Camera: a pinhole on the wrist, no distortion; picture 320 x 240 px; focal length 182.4 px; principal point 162.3 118.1 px. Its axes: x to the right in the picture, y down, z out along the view. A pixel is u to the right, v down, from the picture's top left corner.
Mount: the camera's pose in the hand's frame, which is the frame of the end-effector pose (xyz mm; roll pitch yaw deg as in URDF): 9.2 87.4 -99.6 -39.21 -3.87 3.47
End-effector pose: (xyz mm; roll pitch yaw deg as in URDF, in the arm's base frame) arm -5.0 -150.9 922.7 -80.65 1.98 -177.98
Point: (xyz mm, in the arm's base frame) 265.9 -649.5 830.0
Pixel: 89.7 18.0
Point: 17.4 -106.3 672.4
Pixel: outside the picture
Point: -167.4 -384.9 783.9
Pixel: 291.1 30.8
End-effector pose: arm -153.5 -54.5 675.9 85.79 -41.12 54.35
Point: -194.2 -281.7 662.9
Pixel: 15.9 20.4
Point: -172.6 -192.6 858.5
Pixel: 194.0 104.5
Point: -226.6 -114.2 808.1
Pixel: 193.7 121.8
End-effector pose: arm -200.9 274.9 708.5 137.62 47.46 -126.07
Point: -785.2 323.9 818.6
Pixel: 225.2 212.5
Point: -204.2 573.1 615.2
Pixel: outside the picture
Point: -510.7 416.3 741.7
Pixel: 185.5 113.0
